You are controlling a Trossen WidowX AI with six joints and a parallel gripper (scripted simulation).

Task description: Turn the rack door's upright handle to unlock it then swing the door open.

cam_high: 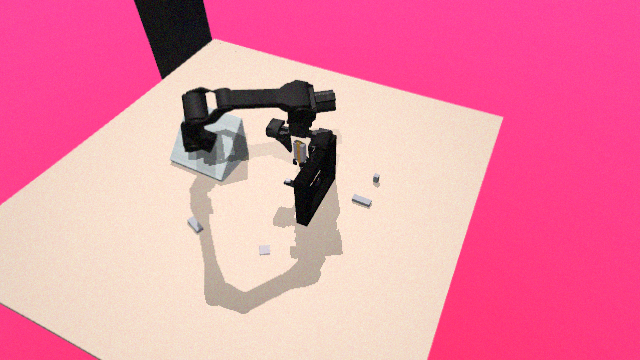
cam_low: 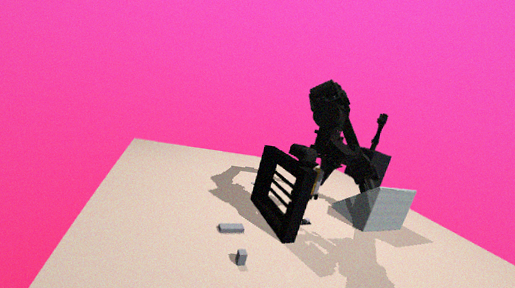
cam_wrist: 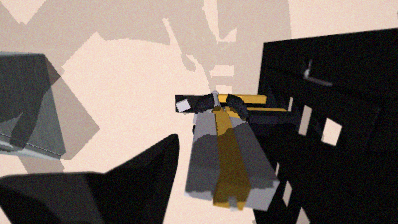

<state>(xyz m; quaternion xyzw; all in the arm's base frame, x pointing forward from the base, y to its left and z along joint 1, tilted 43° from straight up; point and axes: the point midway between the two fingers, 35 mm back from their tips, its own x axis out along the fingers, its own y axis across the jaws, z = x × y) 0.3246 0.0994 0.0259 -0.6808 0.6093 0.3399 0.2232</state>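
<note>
My gripper tip is 20 mm above the handle and 10 mm to the left of it.
</note>
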